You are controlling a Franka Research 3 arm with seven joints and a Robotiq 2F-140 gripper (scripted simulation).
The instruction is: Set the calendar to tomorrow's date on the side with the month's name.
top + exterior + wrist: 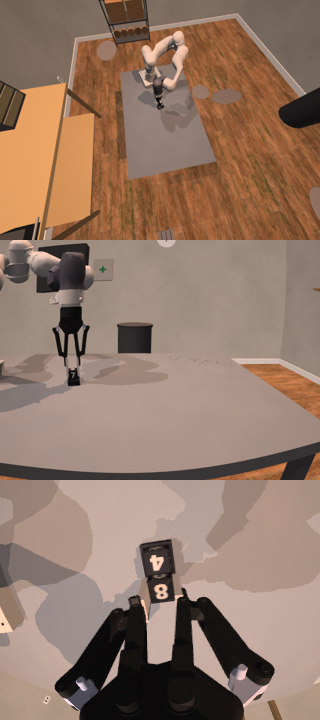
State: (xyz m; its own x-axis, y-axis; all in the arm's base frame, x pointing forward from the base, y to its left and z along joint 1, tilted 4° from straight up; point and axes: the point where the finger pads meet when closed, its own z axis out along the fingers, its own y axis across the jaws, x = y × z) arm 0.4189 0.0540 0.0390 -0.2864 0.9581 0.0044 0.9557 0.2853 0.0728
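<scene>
Right now the tray is 10 mm behind my hand, 20 mm to the left of it and 50 mm below it.
</scene>
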